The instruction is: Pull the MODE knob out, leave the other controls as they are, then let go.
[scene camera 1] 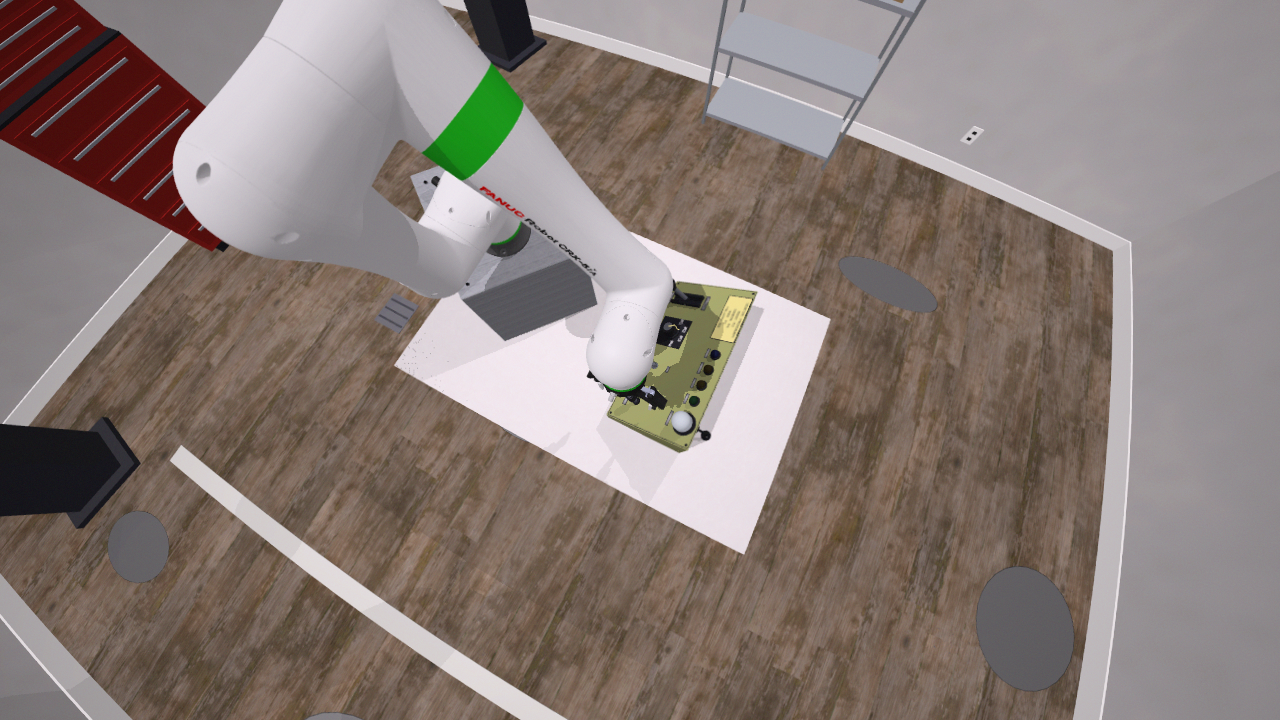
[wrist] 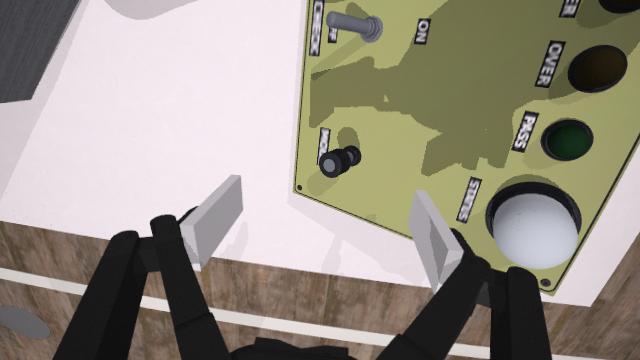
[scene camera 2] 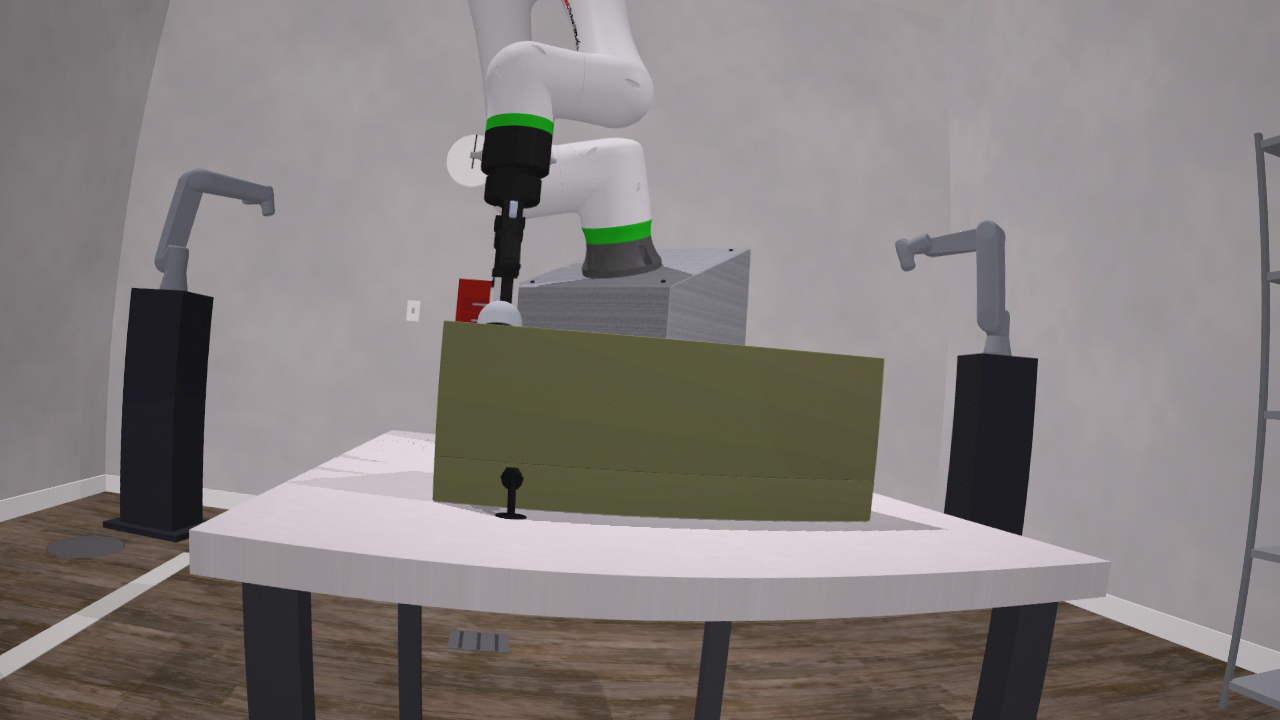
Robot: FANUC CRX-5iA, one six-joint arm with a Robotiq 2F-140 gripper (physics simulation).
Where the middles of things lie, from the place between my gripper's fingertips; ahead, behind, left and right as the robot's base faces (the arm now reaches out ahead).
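Counting from my hand, I find the black mode knob (wrist: 333, 163) 1 cm to the left of it, 1 cm ahead of it and 8 cm below it. The olive control panel (scene camera 2: 532, 418) is 7 cm ahead of my hand, 20 cm to the left of it and 9 cm below it.
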